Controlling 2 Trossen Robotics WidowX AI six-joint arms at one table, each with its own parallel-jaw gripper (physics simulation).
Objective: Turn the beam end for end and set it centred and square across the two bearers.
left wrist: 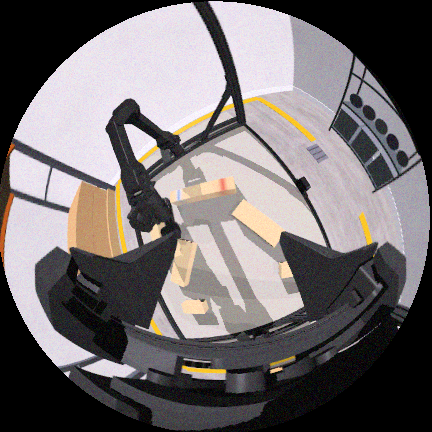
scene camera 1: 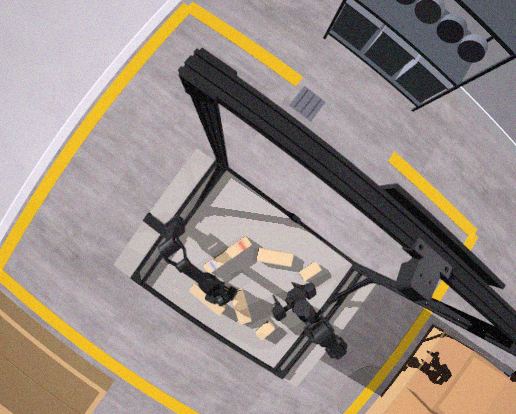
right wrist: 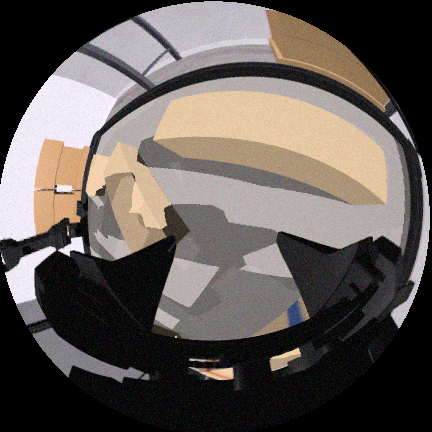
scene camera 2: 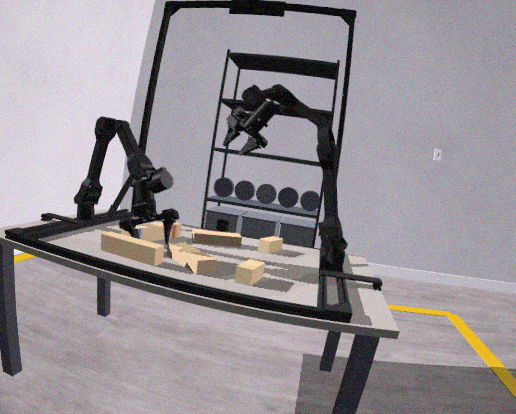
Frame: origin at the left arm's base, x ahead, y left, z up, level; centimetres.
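Where they show: left gripper, between the fingertips: (left wrist: 229,237) (scene camera 1: 282,288) (scene camera 2: 231,150); right gripper, between the fingertips: (right wrist: 227,239); left arm's base, origin of its link: (left wrist: 261,334) (right wrist: 82,228) (scene camera 2: 331,268); right arm's base, origin of its link: (left wrist: 177,150) (scene camera 1: 177,223) (scene camera 2: 84,219).
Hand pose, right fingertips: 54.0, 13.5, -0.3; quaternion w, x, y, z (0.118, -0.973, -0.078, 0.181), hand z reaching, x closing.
Things, the pixels of their top centre, and the offset from my right fingertips, as dx, dy, dz.
- beam, centre of its top: (right wrist: 252,369) (scene camera 2: 153,225) (left wrist: 198,189) (scene camera 1: 227,255) +8.1, -15.7, +3.3
- long plain block, centre of its top: (right wrist: 283,117) (scene camera 2: 131,239) (left wrist: 153,230) (scene camera 1: 207,300) +3.0, +8.8, +3.3
- plain oblong block, centre of its top: (left wrist: 258,222) (scene camera 2: 217,233) (scene camera 1: 275,257) -12.0, -28.7, +2.2
The beam (scene camera 1: 231,253) (left wrist: 202,192) is pale wood with a red band near its upper-right end and a blue band near its lower-left end in scene camera 1. Its blue-banded end (right wrist: 295,314) shows at the bottom of the right wrist view. I cannot tell which plain wooden blocks are the bearers. My right gripper (scene camera 2: 151,238) (right wrist: 227,239) is open and empty, low over the table between the beam and a long plain block (scene camera 2: 132,247) (right wrist: 270,135). My left gripper (scene camera 2: 234,149) (left wrist: 229,237) is open and empty, high above the table.
A plain oblong block (scene camera 1: 275,257) (left wrist: 257,222) lies beside the beam's red end. Another block (scene camera 1: 242,306) (scene camera 2: 200,263) lies beside my right gripper. Two short blocks, one (scene camera 1: 310,271) (scene camera 2: 270,244) and another (scene camera 1: 265,330) (scene camera 2: 250,271), lie farther right. Black rails edge the table.
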